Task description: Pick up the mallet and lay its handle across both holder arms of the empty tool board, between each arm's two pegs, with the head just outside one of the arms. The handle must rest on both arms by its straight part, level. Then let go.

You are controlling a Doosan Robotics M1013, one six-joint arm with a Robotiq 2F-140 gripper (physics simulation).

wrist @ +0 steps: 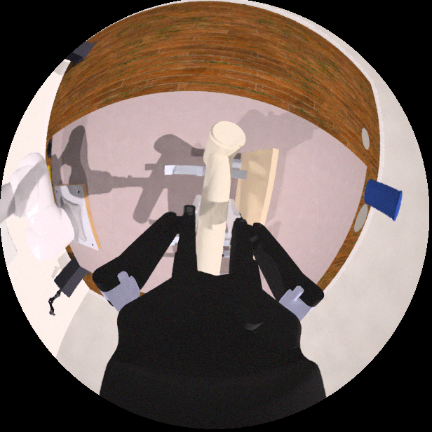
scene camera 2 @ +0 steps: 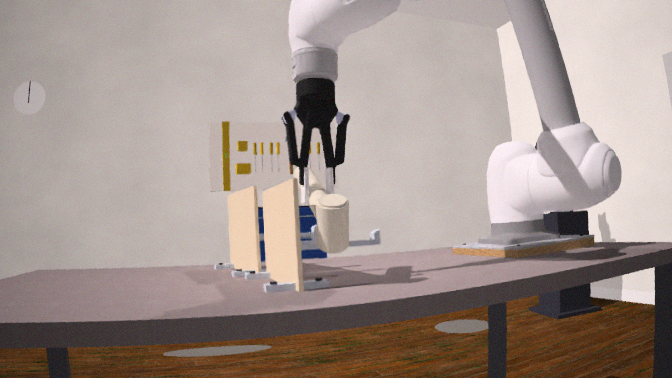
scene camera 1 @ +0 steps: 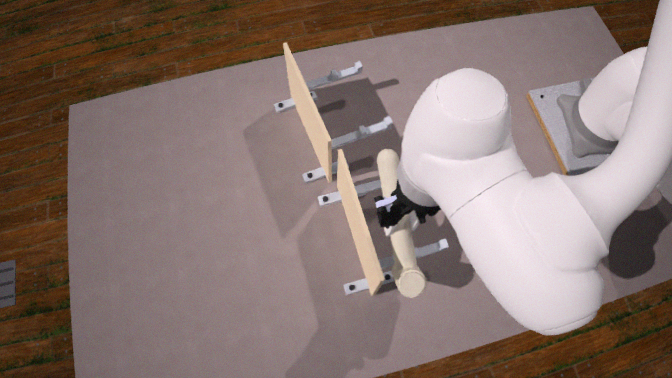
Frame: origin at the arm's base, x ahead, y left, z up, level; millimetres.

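Where they show: gripper, fingertip midpoint: point(scene camera 1: 398, 226); arm's base, origin of the base link: point(scene camera 2: 518, 241) point(scene camera 1: 595, 125).
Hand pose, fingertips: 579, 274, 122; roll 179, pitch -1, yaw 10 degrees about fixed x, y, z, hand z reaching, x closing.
Each offset is from my fingertips to the centre of the thing, as dx, dy, dz. Level surfaces: height alone.
The pale wooden mallet @(+1, -8, +11) point(scene camera 1: 404, 247) point(scene camera 2: 333, 227) point(wrist: 218, 185) is in the air beside the near tool board @(+20, -35, -56) point(scene camera 1: 357, 225) point(scene camera 2: 282, 240) point(wrist: 257, 185). My gripper point(scene camera 1: 400, 225) point(scene camera 2: 317, 187) point(wrist: 213, 204) is shut on its handle. In scene camera 2 the handle is tilted, head end lower, and stands above the near arm point(scene camera 1: 431, 248) point(scene camera 2: 361, 243) point(wrist: 182, 170). The head hangs at the near end, outside this arm, and hides part of it in scene camera 2. The far arm point(scene camera 1: 367, 189) of the same board is partly hidden by handle and gripper. No tool lies on this board.
A second board @(+112, -307, -48) point(scene camera 1: 307, 117) point(scene camera 2: 243, 230) stands behind, with two pegged arms point(scene camera 1: 345, 75) point(scene camera 1: 372, 131); the handle's far end is close to one of them in scene camera 1. The robot's base plate point(scene camera 1: 542, 112) point(scene camera 2: 505, 248) point(wrist: 87, 220) is on the table @(dz -149) point(scene camera 1: 175, 225) point(scene camera 2: 125, 290).
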